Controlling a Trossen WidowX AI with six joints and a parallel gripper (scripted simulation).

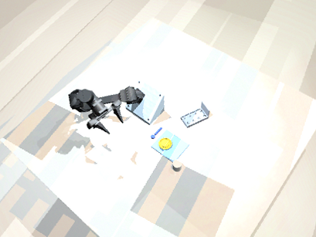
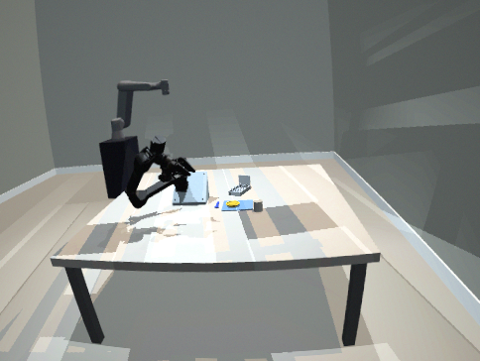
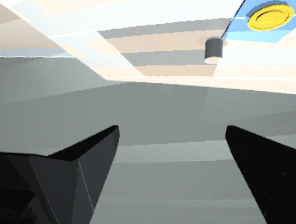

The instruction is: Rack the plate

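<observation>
The plate is 13 cm ahead of my gripper tip, 18 cm to the left of it and 21 cm below it. Round my gripper tip: light blue mat 15 cm ahead, 19 cm to the left, 22 cm below; then white cup 26 cm ahead, 13 cm to the left, 20 cm below; then blue spoon 4 cm ahead, 19 cm to the left, 22 cm below.
</observation>
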